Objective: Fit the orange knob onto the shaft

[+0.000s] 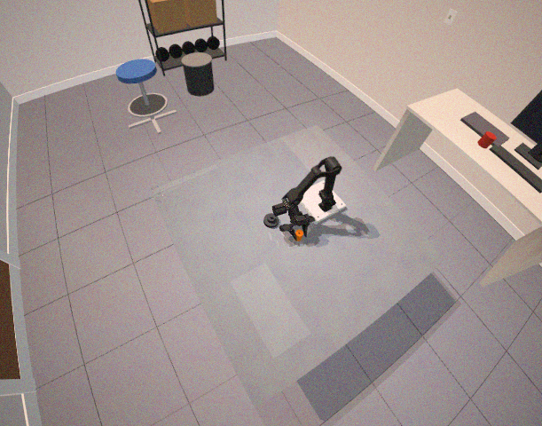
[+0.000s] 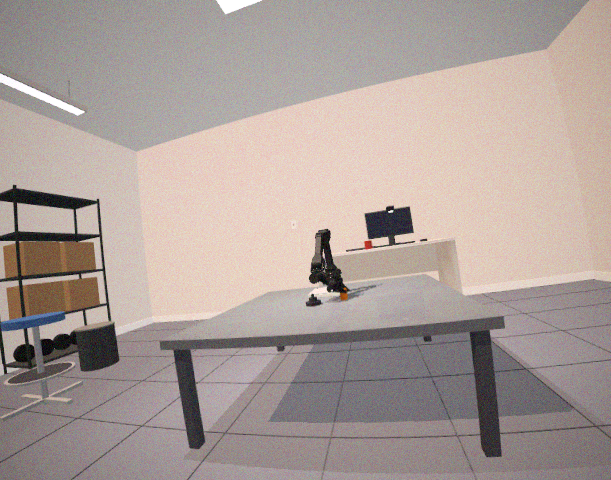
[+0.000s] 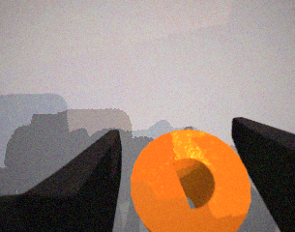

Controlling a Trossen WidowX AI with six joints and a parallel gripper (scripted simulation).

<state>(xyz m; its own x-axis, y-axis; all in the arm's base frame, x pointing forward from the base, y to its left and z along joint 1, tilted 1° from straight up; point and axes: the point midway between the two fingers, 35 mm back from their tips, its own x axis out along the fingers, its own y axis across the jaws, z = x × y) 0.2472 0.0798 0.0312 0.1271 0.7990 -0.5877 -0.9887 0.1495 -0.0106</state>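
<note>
The orange knob is 3 cm to the right of my gripper tip and 1 cm below it. The rest, counted from my gripper tip: D-shaft pedestal 19 cm to the right, 7 cm ahead, 1 cm below.
</note>
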